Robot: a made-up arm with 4 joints.
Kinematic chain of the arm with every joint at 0, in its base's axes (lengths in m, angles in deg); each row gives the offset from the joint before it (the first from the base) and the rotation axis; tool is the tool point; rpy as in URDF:
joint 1: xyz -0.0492 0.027 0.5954 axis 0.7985 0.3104 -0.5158
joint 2: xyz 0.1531 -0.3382 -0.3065 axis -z
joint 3: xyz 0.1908 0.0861 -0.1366 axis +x
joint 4: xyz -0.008 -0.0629 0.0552 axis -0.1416 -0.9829 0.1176
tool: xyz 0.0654 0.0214 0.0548 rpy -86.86 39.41 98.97
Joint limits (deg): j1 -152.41..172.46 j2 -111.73..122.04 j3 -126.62..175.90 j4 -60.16..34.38
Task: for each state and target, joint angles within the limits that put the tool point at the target. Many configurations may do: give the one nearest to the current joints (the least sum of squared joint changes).
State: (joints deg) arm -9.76 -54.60 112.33 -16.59
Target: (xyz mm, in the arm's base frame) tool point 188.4 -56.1 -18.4
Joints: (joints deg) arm 22.41 -38.31 116.84 18.64
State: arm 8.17 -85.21 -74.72 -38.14
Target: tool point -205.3 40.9 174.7
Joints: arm 21.51 -107.36 -103.92 -23.02
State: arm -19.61 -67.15 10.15 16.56
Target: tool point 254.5 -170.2 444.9
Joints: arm -47.89 -86.49 22.82 34.38
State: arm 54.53 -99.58 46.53 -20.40
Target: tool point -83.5 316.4 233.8
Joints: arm 61.14 -111.42 61.22 -31.33
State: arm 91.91 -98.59 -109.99 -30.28
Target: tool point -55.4 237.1 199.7
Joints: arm 41.48 -74.32 -123.61 -28.91
